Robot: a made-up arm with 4 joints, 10 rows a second.
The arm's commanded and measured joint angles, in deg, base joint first. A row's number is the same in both.
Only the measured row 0 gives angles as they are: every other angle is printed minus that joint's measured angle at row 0.
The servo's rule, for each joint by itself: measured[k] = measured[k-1] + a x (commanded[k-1-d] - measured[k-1]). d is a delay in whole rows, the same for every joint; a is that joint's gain. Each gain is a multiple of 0.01, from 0.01 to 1. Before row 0 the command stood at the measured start. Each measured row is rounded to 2 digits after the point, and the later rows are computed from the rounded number. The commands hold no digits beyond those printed.
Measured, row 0:
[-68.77 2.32 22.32 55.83]
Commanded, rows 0 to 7:
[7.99 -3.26 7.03 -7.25]
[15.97 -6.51 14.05 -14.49]
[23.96 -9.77 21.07 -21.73]
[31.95 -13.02 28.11 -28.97]
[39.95 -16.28 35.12 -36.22]
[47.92 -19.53 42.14 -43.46]
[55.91 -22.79 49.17 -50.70]
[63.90 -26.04 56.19 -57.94]
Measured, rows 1 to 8:
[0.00 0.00 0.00 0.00]
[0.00 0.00 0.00 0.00]
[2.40 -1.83 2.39 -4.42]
[6.47 -4.45 6.35 -10.56]
[11.72 -7.43 11.35 -17.37]
[17.79 -10.56 17.05 -24.45]
[24.44 -13.76 23.19 -31.63]
[31.48 -16.99 29.63 -38.85]
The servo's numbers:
d 2
a 0.30 0.56 0.34 0.61

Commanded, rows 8 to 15:
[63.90 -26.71 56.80 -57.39]
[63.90 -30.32 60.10 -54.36]
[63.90 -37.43 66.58 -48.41]
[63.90 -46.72 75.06 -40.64]
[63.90 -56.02 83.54 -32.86]
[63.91 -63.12 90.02 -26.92]
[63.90 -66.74 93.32 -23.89]
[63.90 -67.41 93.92 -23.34]
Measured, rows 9 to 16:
[38.81 -20.24 36.27 -46.08]
[46.34 -23.49 43.04 -53.31]
[51.61 -25.29 47.72 -55.80]
[55.30 -28.11 51.93 -54.92]
[57.88 -33.33 56.91 -50.95]
[59.69 -40.83 63.08 -44.66]
[60.95 -49.34 70.04 -37.46]
[61.84 -57.06 76.83 -31.03]

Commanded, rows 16 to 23:
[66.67 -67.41 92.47 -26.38]
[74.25 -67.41 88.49 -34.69]
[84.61 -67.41 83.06 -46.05]
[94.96 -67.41 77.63 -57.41]
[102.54 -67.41 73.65 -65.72]
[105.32 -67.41 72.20 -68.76]
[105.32 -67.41 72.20 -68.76]
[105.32 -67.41 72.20 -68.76]
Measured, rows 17 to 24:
[62.46 -62.48 82.44 -26.67]
[62.89 -65.24 86.34 -24.64]
[64.02 -66.46 88.42 -25.70]
[67.09 -66.99 88.44 -31.18]
[72.35 -67.23 86.61 -40.25]
[79.13 -67.33 83.56 -50.72]
[86.15 -67.37 80.19 -59.87]
[91.90 -67.39 77.47 -65.29]

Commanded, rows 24 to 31:
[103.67 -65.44 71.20 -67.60]
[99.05 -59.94 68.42 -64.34]
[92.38 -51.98 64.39 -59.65]
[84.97 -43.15 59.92 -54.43]
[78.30 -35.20 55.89 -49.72]
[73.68 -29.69 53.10 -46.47]
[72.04 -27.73 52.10 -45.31]
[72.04 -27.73 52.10 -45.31]
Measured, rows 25 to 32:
[95.93 -67.40 75.68 -67.41]
[98.75 -67.41 74.50 -68.23]
[100.23 -66.31 73.38 -67.85]
[99.88 -62.74 71.69 -65.71]
[97.63 -56.71 69.21 -62.01]
[93.83 -49.12 66.05 -57.39]
[89.17 -41.32 62.60 -52.71]
[84.52 -34.81 59.37 -48.90]

